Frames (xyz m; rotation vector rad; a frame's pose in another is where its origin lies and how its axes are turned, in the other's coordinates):
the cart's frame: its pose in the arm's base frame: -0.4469 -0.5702 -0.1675 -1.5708 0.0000 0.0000
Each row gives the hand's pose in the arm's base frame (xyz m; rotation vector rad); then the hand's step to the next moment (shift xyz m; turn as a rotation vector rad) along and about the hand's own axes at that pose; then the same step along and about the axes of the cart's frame.
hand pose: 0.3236 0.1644 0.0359 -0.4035 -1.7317 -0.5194
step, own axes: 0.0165 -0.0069 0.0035 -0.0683 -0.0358 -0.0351
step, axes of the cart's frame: -0.0101 -0.0146 -0.0040 0.0247 0.0649 -0.0485
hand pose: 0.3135 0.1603 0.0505 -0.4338 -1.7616 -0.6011
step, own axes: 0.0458 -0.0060 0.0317 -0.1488 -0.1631 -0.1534
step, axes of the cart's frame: -0.0401 -0.0367 0.0134 0.0643 0.1406 -0.2199
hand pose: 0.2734 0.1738 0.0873 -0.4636 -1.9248 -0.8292
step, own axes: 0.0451 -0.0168 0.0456 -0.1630 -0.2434 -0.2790
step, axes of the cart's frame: -0.0602 -0.0195 0.0198 0.0992 0.1421 -0.3655
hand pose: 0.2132 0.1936 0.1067 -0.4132 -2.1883 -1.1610
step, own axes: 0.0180 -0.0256 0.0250 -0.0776 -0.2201 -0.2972
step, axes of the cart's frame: -0.0367 0.0150 0.0059 0.0536 0.0642 -0.3685
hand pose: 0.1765 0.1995 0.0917 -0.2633 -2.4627 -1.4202
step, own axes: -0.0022 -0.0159 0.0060 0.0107 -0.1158 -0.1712
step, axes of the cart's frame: -0.0036 0.0165 -0.0028 -0.0181 0.0095 -0.2060
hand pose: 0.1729 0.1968 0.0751 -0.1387 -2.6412 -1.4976
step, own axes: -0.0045 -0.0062 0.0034 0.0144 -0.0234 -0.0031
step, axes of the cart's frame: 0.0035 0.0076 -0.0004 -0.0172 0.0164 -0.0142
